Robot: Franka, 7 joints.
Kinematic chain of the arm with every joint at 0, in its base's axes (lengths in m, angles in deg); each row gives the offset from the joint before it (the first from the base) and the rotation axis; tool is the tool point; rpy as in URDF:
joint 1: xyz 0 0 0.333 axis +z
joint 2: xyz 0 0 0 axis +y
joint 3: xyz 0 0 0.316 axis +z
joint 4: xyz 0.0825 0 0 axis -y
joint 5: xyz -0.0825 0 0.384 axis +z
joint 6: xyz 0 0 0 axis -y
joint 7: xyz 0.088 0 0 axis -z
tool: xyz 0 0 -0.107 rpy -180 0 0
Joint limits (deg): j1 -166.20..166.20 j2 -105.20..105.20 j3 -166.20..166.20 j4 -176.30..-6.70 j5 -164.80..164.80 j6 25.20..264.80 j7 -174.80..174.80
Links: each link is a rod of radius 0.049 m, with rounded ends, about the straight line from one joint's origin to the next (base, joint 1, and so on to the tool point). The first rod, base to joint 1, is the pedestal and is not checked.
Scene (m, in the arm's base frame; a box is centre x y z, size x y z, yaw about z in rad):
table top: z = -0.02
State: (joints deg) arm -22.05 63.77 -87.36 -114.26 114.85 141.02 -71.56
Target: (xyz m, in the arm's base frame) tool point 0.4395 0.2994 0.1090
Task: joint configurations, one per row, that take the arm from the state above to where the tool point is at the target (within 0.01 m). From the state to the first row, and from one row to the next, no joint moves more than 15 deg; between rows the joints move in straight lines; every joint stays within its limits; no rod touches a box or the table.
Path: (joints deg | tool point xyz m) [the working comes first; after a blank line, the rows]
Joints at the target: 47.89 34.55 -16.58 -123.91 111.52 123.60 -71.56
Straight joint move there: clear.

1: -8.06 57.93 -73.20 -116.19 114.18 137.54 -71.56 | 0.1501 -0.5888 0.2695
2: 5.93 52.08 -59.05 -118.12 113.52 134.05 -71.56 | 0.3588 -0.4592 0.1774
3: 19.92 46.24 -44.89 -120.05 112.85 130.57 -71.56 | 0.5023 -0.2359 0.1187
4: 33.90 40.40 -30.73 -121.98 112.19 127.09 -71.56 | 0.5351 0.0380 0.0967
5: 47.89 34.55 -16.58 -123.91 111.52 123.60 -71.56 | 0.4395 0.2994 0.1090

